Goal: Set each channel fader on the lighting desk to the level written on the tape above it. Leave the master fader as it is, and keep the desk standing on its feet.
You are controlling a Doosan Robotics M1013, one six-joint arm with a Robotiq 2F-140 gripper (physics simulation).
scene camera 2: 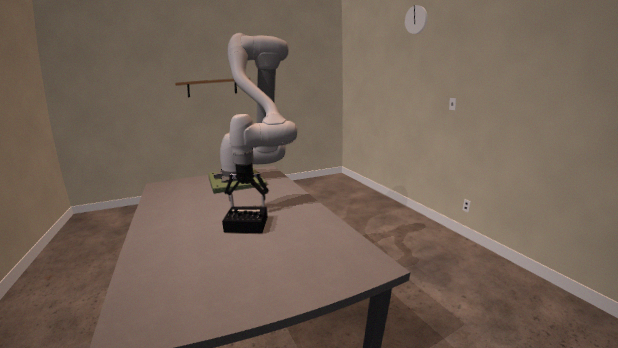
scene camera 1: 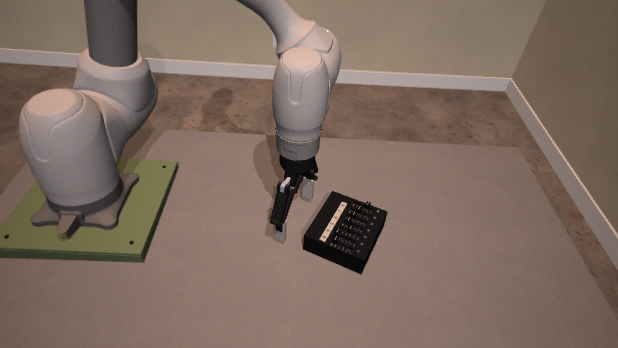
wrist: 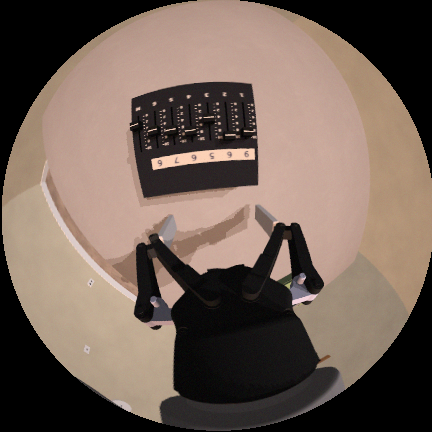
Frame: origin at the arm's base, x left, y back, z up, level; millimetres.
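Where they show: gripper, fingertip midpoint: (scene camera 1: 294,216) (wrist: 215,216); arm's base, link origin: (scene camera 1: 89,199).
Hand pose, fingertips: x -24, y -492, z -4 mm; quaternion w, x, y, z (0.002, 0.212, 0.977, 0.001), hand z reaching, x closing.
Each offset is from my fingertips to the centre of the thing. Level surfaces: height alone.
The black lighting desk {dy -123, dx -38, dz +8 mm} (scene camera 1: 320,245) (scene camera 2: 243,225) (wrist: 200,180) stands flat on the table. In the wrist view it appears upside down, with a pale tape {dy -92, dx -33, dz +29 mm} (wrist: 203,158) of digits; 7 is over channel 5 and 5 over channel 3, while the 6s and 9s are hard to tell apart. Fader caps 1 {dy -93, dx -94, dz +36 mm} (wrist: 247,132) and 2 {dy -98, dx -73, dz +36 mm} (wrist: 229,135) sit near the tape end. Cap 3 {dy -128, dx -62, dz +36 mm} (wrist: 208,118) is farthest from the tape. Caps 4 {dy -125, dx -37, dz +36 mm} (wrist: 190,131), 5 (wrist: 171,130) and 6 {dy -152, dx -1, dz +36 mm} (wrist: 153,130) sit mid-slot or lower. The master cap {dy -174, dx +15, dz +36 mm} (wrist: 135,125) is at the left edge. My gripper (scene camera 1: 294,211) (scene camera 2: 247,202) (wrist: 215,216) is open and empty, beside the desk's tape side.
The green base plate (scene camera 1: 135,200) (scene camera 2: 217,188) carries the arm's base on the grey table {dz -26 mm} (scene camera 1: 450,300) (scene camera 2: 200,290). A wall shelf (scene camera 2: 205,82) and a clock (scene camera 2: 416,20) are on the walls, away from the desk.
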